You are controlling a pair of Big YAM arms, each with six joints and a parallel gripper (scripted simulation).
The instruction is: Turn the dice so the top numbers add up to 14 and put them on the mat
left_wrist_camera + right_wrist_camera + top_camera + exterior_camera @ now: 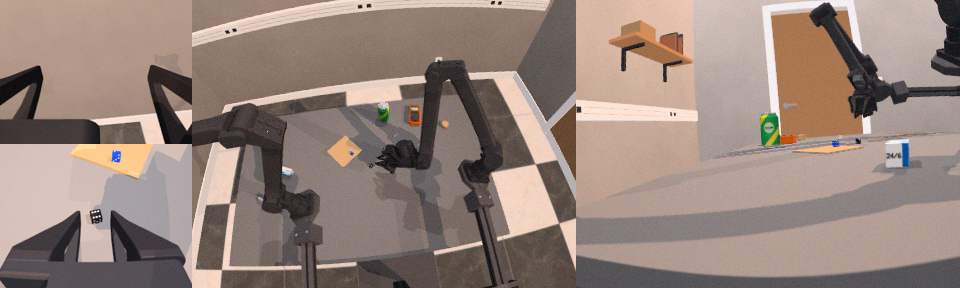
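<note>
My right hand is 20 mm short of the black die, 40 mm to the right of it and 80 mm above it. The rest, counted from my right hand: blue die 110 mm ahead, 130 mm to the left, 80 mm below; mat 140 mm ahead, 170 mm to the left, 90 mm below.
</note>
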